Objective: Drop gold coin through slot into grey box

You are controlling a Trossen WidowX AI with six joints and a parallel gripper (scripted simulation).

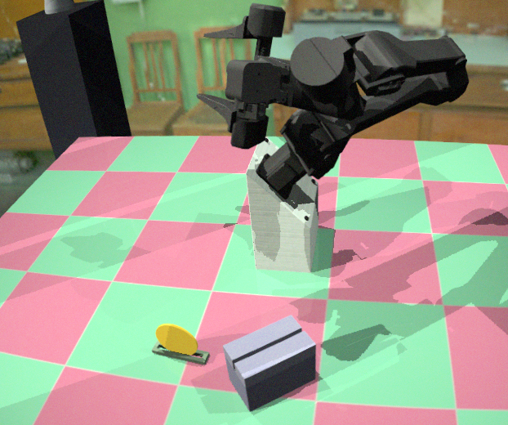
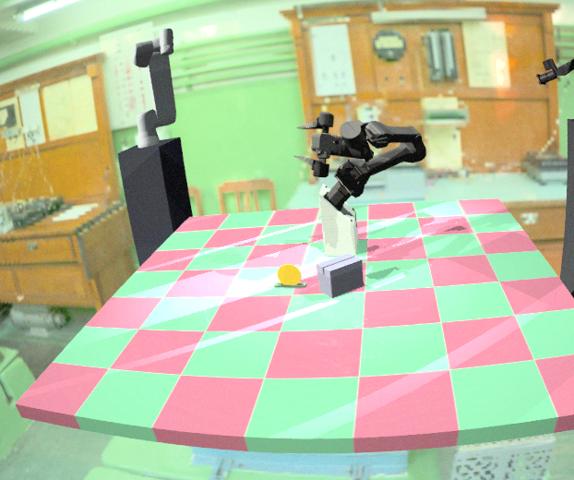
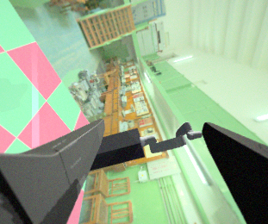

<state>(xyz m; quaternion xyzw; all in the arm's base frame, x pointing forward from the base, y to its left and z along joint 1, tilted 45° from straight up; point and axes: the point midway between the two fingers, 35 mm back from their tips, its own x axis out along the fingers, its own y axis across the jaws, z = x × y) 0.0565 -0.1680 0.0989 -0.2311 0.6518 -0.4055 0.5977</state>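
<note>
Right now my gripper tip is 21 cm short of the gold coin, 1 cm to the left of it and 32 cm above it.
</note>
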